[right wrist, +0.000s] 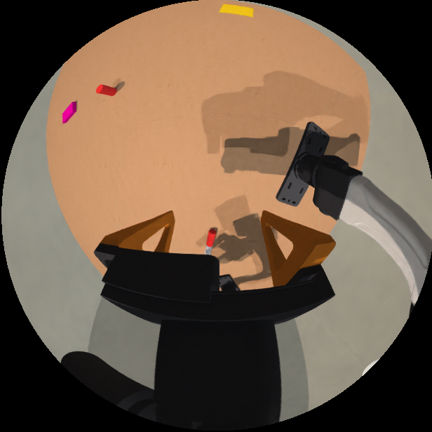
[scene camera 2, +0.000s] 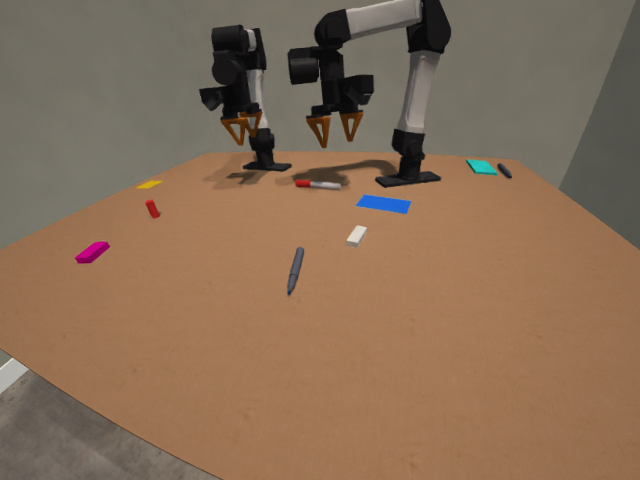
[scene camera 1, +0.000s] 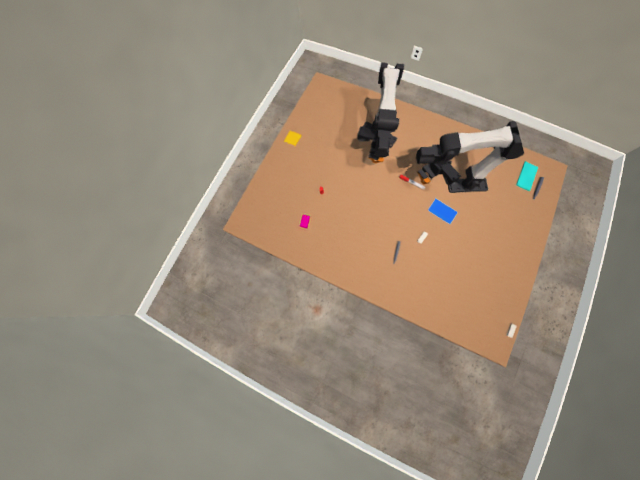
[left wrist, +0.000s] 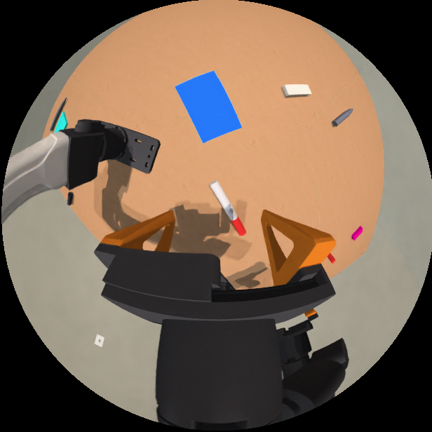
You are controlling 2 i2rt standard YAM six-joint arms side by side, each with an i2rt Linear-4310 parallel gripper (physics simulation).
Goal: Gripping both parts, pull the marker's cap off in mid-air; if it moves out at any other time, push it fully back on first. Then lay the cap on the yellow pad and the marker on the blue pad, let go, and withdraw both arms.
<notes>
I see my left gripper, my right gripper and a blue pad.
My left gripper is seen too in the left wrist view. My right gripper shows as well in the right wrist view and in the left wrist view.
</notes>
